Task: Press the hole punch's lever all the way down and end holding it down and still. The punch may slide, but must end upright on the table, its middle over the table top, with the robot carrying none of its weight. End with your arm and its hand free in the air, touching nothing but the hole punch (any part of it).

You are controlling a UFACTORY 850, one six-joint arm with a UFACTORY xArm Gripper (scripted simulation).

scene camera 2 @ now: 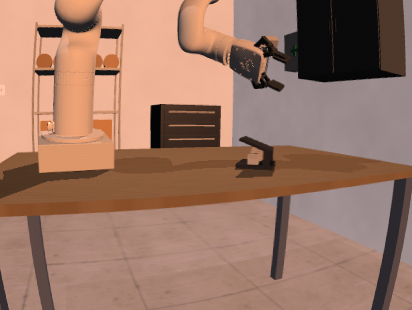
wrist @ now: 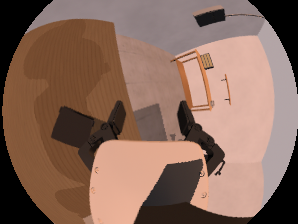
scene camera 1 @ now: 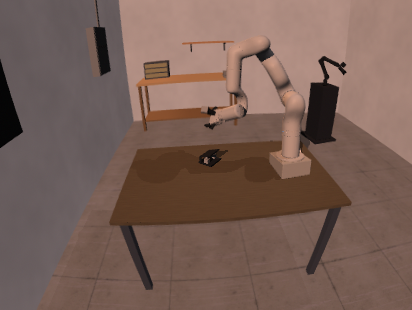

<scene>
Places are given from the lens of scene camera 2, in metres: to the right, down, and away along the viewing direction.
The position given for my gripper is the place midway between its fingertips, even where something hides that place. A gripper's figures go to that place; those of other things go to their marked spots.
my gripper (scene camera 2: 285, 75): 0.21, -0.21, 0.80
black hole punch (scene camera 2: 254, 161): 0.14, 0.02, 0.89
</scene>
